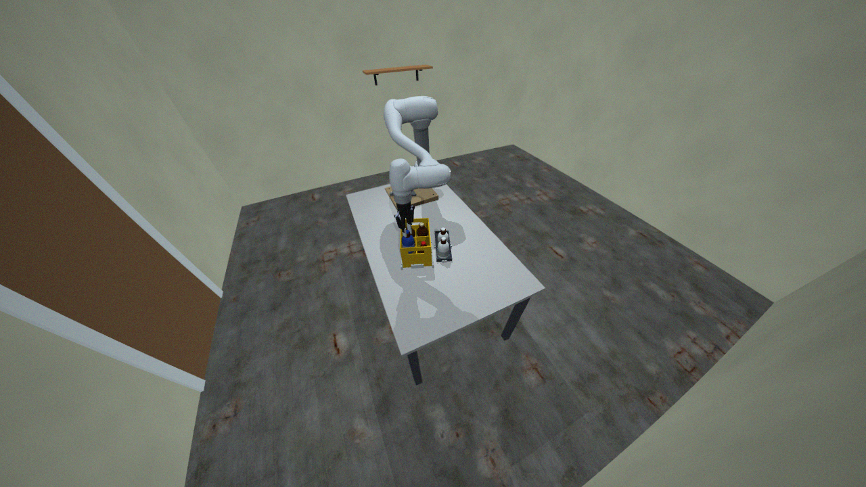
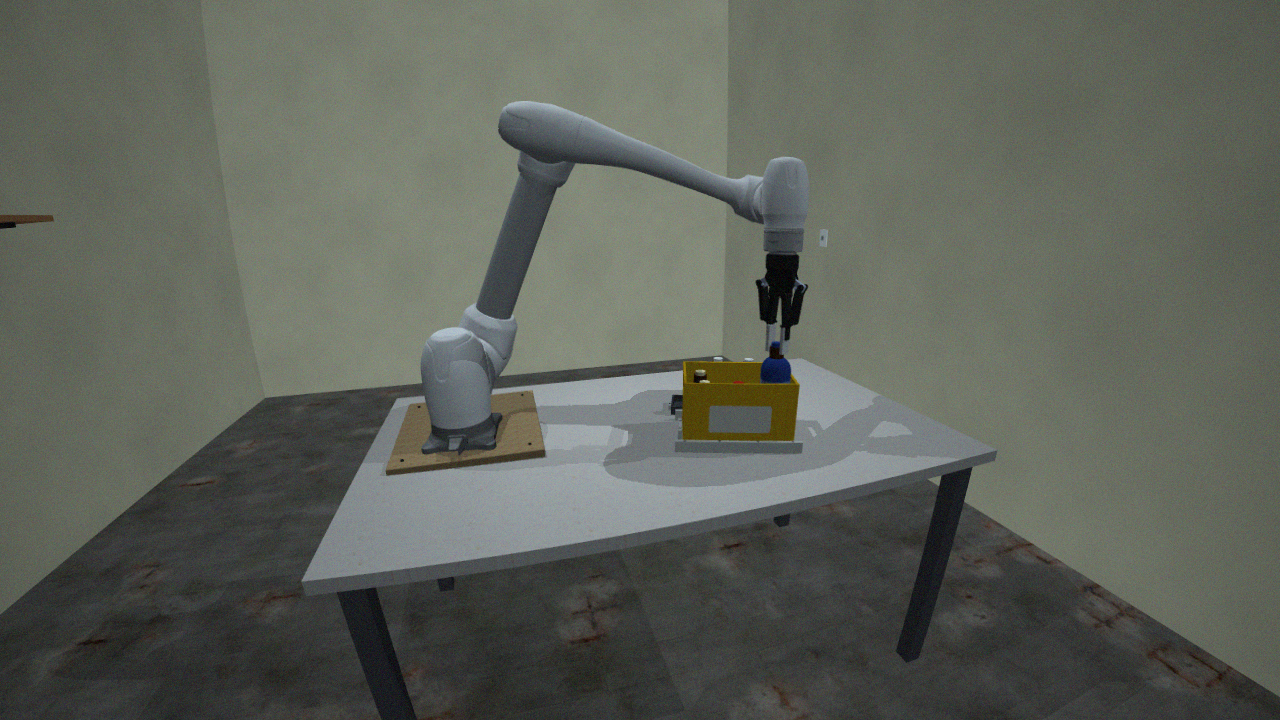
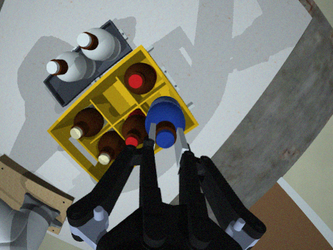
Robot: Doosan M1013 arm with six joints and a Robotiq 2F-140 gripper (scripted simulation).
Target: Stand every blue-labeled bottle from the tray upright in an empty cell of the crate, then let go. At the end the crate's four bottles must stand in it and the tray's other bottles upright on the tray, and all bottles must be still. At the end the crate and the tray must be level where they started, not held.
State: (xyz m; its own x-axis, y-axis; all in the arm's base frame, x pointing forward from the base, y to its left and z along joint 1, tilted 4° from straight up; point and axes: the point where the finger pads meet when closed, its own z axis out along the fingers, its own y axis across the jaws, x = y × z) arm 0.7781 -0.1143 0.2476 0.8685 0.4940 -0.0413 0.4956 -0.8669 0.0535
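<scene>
Right now my hand is 90 mm above the blue-labeled bottle. From my hand the other things lie so: yellow crate: 80 mm behind, 60 mm to the left, 190 mm below.
</scene>
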